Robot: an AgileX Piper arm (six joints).
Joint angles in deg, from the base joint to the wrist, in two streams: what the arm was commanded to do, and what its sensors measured. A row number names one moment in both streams.
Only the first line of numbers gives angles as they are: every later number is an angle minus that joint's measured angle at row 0.
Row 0, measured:
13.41, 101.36, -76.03, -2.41, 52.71, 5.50
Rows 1 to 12, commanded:
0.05, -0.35, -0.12, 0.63, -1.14, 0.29
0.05, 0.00, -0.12, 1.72, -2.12, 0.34
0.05, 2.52, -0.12, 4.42, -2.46, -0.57
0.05, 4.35, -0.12, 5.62, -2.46, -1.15
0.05, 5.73, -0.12, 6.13, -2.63, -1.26
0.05, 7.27, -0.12, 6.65, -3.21, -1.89
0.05, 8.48, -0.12, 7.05, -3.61, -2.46
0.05, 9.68, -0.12, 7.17, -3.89, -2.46
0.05, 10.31, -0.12, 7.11, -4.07, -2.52
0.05, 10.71, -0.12, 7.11, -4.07, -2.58
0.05, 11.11, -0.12, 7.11, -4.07, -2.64
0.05, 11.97, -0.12, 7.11, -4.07, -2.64
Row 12, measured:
0.00, 11.28, 0.00, 6.82, -3.61, -1.95
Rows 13 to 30, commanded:
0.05, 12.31, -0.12, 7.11, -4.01, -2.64
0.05, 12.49, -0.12, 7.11, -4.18, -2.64
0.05, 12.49, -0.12, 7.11, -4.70, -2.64
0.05, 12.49, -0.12, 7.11, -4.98, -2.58
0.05, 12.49, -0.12, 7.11, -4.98, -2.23
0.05, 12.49, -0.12, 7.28, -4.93, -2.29
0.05, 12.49, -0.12, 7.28, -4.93, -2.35
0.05, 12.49, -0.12, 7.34, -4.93, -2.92
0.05, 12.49, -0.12, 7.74, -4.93, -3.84
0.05, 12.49, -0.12, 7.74, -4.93, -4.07
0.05, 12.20, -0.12, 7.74, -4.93, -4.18
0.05, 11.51, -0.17, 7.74, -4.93, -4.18
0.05, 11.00, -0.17, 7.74, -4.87, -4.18
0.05, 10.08, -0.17, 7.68, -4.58, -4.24
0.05, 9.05, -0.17, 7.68, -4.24, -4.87
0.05, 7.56, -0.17, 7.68, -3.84, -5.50
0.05, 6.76, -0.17, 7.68, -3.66, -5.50
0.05, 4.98, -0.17, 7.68, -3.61, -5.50
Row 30, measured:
0.00, 7.62, 0.00, 7.68, -4.30, -4.64
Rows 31 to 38, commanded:
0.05, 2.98, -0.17, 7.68, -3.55, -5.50
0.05, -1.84, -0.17, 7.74, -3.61, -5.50
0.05, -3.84, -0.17, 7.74, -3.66, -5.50
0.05, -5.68, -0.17, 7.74, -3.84, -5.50
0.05, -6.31, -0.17, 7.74, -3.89, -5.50
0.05, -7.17, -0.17, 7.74, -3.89, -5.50
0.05, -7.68, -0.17, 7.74, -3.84, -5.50
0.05, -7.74, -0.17, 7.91, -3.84, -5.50
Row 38, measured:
0.00, -7.28, 0.00, 7.68, -4.01, -4.93
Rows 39 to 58, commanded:
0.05, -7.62, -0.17, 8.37, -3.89, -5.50
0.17, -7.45, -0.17, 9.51, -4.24, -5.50
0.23, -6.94, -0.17, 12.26, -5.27, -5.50
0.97, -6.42, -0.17, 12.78, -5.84, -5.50
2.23, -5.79, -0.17, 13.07, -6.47, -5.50
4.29, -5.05, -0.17, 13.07, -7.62, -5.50
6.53, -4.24, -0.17, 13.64, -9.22, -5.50
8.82, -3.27, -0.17, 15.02, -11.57, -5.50
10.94, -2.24, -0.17, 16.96, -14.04, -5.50
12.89, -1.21, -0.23, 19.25, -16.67, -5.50
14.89, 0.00, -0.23, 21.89, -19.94, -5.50
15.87, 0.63, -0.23, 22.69, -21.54, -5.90
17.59, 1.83, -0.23, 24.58, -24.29, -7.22
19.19, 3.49, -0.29, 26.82, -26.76, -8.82
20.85, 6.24, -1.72, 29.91, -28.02, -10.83
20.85, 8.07, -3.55, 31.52, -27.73, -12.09
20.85, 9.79, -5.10, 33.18, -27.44, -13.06
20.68, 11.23, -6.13, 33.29, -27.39, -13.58
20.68, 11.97, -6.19, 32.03, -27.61, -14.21
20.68, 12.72, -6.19, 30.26, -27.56, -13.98
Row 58, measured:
20.62, 11.86, -5.50, 31.97, -27.33, -12.83
